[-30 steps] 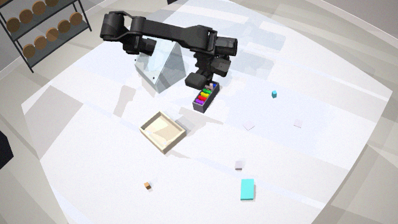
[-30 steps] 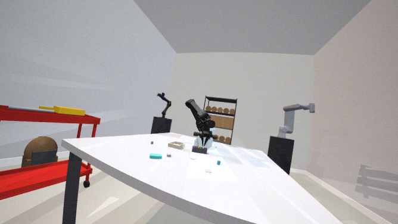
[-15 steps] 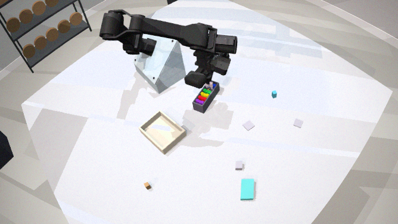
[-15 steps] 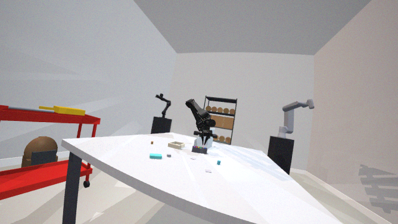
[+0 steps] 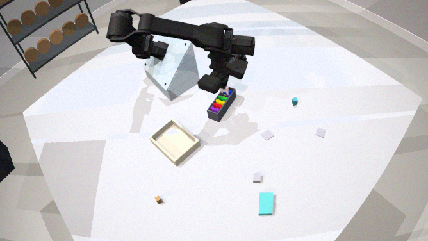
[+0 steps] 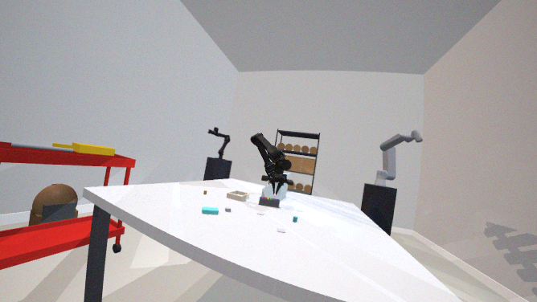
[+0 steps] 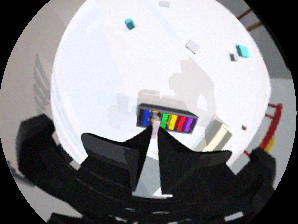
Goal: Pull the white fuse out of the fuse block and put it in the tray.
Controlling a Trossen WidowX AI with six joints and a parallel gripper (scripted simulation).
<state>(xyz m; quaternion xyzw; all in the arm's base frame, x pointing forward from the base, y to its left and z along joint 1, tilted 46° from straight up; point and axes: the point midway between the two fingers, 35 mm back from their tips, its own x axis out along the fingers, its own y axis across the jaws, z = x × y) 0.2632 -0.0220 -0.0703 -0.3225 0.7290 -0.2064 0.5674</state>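
My gripper tip is now 10 mm past the beige tray, 230 mm to the left of it and 70 mm above it. Round my gripper tip: teal cube 190 mm ahead, 140 mm to the left, 60 mm below; white fuse 10 mm below; grey cube 260 mm ahead, 160 mm to the right, 60 mm below.
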